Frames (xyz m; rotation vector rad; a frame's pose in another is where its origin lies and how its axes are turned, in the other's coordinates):
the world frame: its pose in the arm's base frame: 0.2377 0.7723 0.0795 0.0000 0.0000 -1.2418
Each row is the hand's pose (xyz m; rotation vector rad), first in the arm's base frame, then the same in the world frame.
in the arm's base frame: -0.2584 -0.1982 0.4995 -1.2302 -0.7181 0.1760
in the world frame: 0.7582 -0.7831 0.4200 -0.6279 -1.4002 1.1848
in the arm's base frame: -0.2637 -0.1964 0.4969 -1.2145 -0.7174 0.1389
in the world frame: 0.7547 -0.7875 0.4174 -0.6122 -1.3844 1.1535
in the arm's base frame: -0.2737 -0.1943 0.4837 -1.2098 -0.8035 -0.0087
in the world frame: 0.7495 -0.7963 0.4042 -0.5451 -1.4325 0.9967
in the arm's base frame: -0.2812 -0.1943 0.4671 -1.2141 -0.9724 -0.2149
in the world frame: 0.7471 -0.8034 0.3876 -0.4346 -1.5426 0.7616
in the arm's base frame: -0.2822 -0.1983 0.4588 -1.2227 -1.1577 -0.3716
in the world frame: 0.7506 -0.8056 0.3793 -0.3244 -1.6705 0.5635
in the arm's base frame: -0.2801 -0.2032 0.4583 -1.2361 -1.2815 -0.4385
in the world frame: 0.7559 -0.8052 0.3788 -0.2602 -1.7637 0.4616
